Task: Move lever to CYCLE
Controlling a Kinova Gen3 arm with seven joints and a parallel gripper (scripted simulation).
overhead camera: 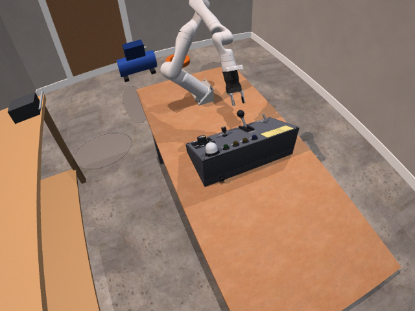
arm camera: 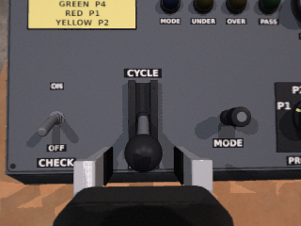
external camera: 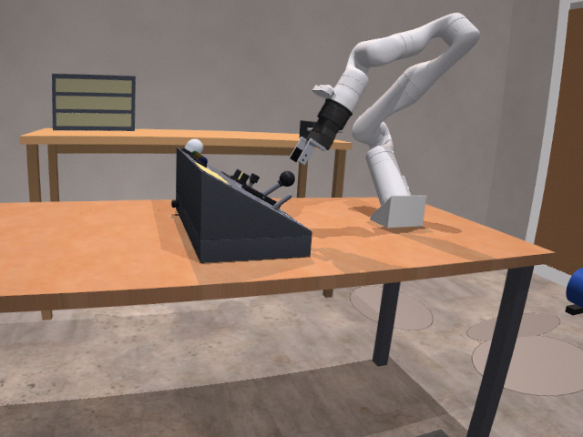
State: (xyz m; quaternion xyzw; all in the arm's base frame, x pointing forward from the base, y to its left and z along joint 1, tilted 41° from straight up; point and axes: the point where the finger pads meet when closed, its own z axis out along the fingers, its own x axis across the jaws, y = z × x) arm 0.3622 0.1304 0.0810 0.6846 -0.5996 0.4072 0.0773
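Right now the lever is 6 cm ahead of my hand and 8 cm below it. Round my hand: check toggle (9 cm ahead, 12 cm to the left, 9 cm below); then mode knob (8 cm ahead, 12 cm to the right, 9 cm below); then dark console (12 cm ahead, 6 cm to the right, 11 cm below).
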